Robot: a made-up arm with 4 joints.
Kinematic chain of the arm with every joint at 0, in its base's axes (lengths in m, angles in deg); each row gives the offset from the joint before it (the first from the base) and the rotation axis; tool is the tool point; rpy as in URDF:
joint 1: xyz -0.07 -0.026 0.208 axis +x
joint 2: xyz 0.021 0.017 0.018 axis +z
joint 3: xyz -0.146 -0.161 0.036 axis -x
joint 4: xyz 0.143 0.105 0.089 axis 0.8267 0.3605 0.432
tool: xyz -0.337 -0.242 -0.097 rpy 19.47 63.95 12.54
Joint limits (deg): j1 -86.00..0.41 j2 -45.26..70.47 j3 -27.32..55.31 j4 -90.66..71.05
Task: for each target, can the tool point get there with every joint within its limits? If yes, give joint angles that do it. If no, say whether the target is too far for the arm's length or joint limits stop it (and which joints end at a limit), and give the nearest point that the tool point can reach.
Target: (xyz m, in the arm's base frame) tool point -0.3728 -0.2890 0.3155
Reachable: yes | joints -7.64 20.57 46.31 -70.70
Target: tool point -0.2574 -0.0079 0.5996
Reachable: yes | joints -79.45 23.62 14.93 -8.84
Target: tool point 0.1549 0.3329 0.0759
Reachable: no: joint limits stop it (at a limit: joint 1, joint 2, joint 3) | nearest point 0.1415 0.0915 0.5847 | short by 0.563 m
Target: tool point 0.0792 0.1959 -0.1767
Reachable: no: joint limits stop it (at a limit: joint 2, joint 3, joint 4) | nearest point -0.4332 0.0842 0.0170 | short by 0.559 m
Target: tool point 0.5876 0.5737 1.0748
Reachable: no: too far | nearest point 0.1428 0.0906 0.5843 | short by 0.820 m
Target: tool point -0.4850 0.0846 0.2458
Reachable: yes | joints -39.96 -31.38 32.22 -51.98
